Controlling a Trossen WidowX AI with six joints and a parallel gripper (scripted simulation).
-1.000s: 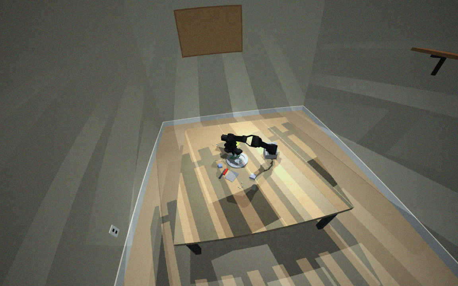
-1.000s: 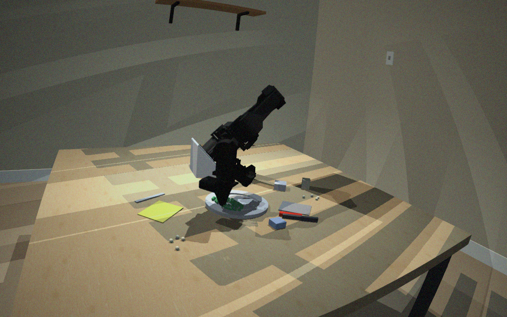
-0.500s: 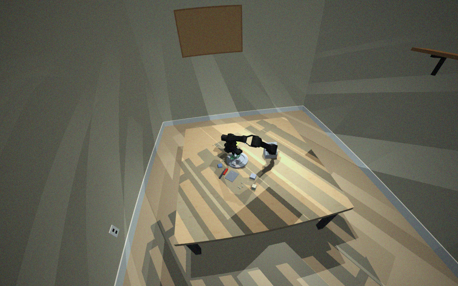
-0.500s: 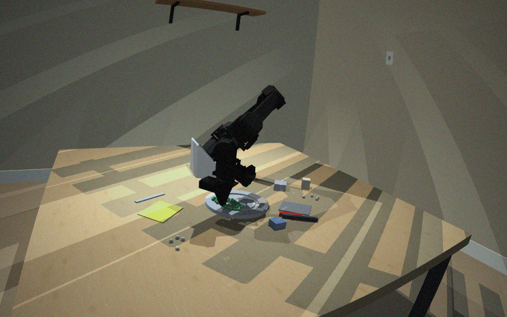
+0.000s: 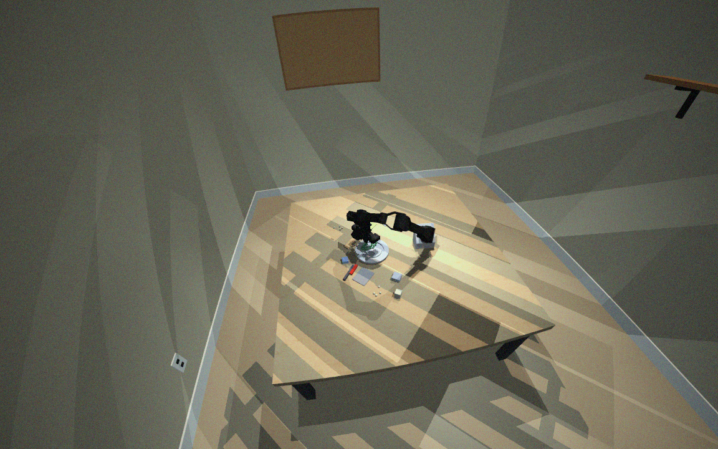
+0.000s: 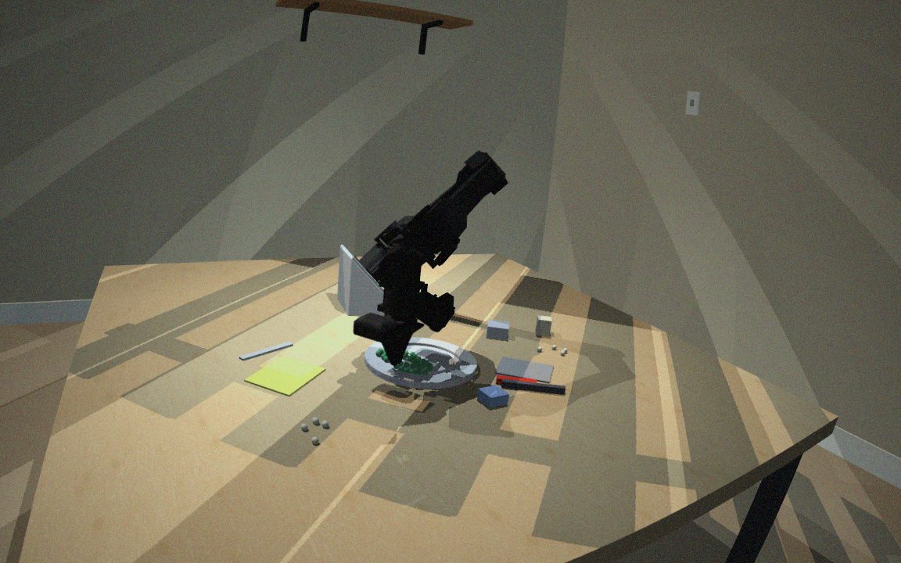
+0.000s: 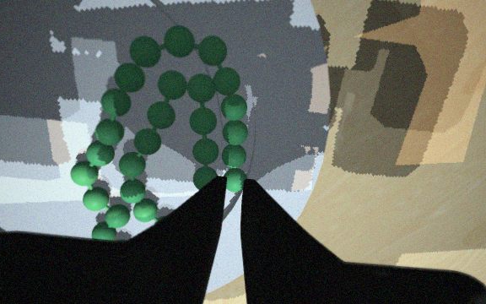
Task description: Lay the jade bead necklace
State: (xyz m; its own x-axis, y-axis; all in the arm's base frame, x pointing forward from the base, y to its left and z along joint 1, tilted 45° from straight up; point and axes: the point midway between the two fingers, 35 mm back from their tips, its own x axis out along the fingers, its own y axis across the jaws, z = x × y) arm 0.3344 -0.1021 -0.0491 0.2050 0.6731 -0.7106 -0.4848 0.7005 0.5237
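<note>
Right now my gripper tip is 2 cm past the round grey bead board, 6 cm to the right of it and 1 cm above it. The rest, counted from my gripper tip: yellow sheet: 5 cm behind, 18 cm to the right, 2 cm below; then blue block: 15 cm ahead, 10 cm to the left, 1 cm below; then red and black pen: 13 cm ahead, 18 cm to the left, 1 cm below.
</note>
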